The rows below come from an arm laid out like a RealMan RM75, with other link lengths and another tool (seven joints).
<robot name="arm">
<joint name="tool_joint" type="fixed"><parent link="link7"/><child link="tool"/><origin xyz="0.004 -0.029 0.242" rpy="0.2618 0 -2.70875"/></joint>
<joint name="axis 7" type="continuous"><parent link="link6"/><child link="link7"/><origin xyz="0 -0.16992 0" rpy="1.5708 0 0"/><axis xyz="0 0 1"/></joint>
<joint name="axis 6" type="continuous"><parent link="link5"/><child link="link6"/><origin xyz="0 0 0" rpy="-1.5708 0 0"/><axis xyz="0 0 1"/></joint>
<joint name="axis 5" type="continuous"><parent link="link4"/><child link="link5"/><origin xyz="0 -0.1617 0" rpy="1.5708 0 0"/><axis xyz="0 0 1"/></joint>
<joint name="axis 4" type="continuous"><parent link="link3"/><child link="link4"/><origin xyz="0 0 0" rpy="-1.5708 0 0"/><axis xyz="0 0 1"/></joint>
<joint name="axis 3" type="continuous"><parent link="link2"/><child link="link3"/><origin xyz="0 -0.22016 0" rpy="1.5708 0 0"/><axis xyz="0 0 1"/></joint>
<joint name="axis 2" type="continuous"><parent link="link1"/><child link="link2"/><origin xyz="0 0 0" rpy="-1.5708 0 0"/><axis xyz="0 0 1"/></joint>
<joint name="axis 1" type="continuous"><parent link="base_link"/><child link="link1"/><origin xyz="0 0 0.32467" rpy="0 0 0"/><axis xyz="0 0 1"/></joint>
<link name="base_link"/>
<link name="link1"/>
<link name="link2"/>
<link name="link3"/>
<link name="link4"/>
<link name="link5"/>
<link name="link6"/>
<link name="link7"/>
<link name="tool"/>
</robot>
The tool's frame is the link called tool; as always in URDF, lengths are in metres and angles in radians. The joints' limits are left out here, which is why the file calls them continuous.
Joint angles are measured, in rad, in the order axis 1, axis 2, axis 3, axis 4, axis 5, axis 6, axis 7. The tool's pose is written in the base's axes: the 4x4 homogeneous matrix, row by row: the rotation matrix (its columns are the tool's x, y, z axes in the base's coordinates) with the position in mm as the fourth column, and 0 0 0 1 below. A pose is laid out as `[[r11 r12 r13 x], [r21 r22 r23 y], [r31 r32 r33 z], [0 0 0 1]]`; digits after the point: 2 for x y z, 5 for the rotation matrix.
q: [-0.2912 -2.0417 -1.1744 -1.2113 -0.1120 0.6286 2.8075]
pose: [[-0.83494 -0.42009 -0.35553 -373.17], [-0.54872 0.68502 0.47922 471.10], [0.04223 0.59520 -0.80246 -86.66], [0 0 0 1]]
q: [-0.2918 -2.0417 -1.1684 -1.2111 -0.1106 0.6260 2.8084]
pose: [[-0.83835 -0.41438 -0.35419 -371.57], [-0.54314 0.69033 0.47795 471.01], [0.04646 0.59307 -0.80381 -88.19], [0 0 0 1]]
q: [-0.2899 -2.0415 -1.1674 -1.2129 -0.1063 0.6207 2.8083]
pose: [[-0.84168 -0.40971 -0.35173 -370.09], [-0.53804 0.69153 0.48198 472.42], [0.04576 0.59491 -0.80249 -87.42], [0 0 0 1]]
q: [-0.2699 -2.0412 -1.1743 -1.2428 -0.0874 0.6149 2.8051]
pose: [[-0.84882 -0.40341 -0.34171 -365.07], [-0.52777 0.68451 0.50289 477.09], [0.03103 0.60721 -0.79394 -80.14], [0 0 0 1]]
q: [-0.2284 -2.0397 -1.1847 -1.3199 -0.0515 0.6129 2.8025]
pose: [[-0.86630 -0.38569 -0.31745 -350.31], [-0.49952 0.67309 0.54537 486.62], [0.00333 0.63102 -0.77576 -64.25], [0 0 0 1]]
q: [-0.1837 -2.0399 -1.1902 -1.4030 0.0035 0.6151 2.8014]
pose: [[-0.88664 -0.35066 -0.30150 -335.61], [-0.46240 0.66196 0.58991 495.89], [-0.00728 0.66246 -0.74907 -44.03], [0 0 0 1]]
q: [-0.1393 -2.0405 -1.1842 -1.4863 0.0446 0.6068 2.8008]
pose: [[-0.90848 -0.32006 -0.26874 -314.03], [-0.41713 0.65480 0.63027 503.09], [-0.02575 0.68469 -0.72838 -28.56], [0 0 0 1]]
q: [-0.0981 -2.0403 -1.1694 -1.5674 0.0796 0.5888 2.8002]
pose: [[-0.93144 -0.28771 -0.22280 -286.29], [-0.36085 0.65137 0.66746 509.33], [-0.04691 0.70210 -0.71053 -15.64], [0 0 0 1]]
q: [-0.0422 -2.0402 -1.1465 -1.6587 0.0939 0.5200 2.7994]
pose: [[-0.95631 -0.26614 -0.12100 -238.36], [-0.27049 0.64845 0.71158 515.48], [-0.11092 0.71322 -0.69211 -3.62], [0 0 0 1]]
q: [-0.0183 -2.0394 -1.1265 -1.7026 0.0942 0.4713 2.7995]
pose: [[-0.96630 -0.25248 -0.05019 -205.27], [-0.20862 0.65388 0.72726 517.10], [-0.15080 0.71322 -0.68452 0.01], [0 0 0 1]]
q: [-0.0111 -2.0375 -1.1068 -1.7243 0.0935 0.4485 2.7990]
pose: [[-0.97059 -0.24052 -0.01005 -185.12], [-0.17221 0.66455 0.72713 515.87], [-0.16821 0.70747 -0.68643 -2.15], [0 0 0 1]]
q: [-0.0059 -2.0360 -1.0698 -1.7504 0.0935 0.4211 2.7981]
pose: [[-0.97440 -0.22015 0.04562 -155.76], [-0.12168 0.68701 0.71639 510.99], [-0.18905 0.69250 -0.69621 -10.45], [0 0 0 1]]
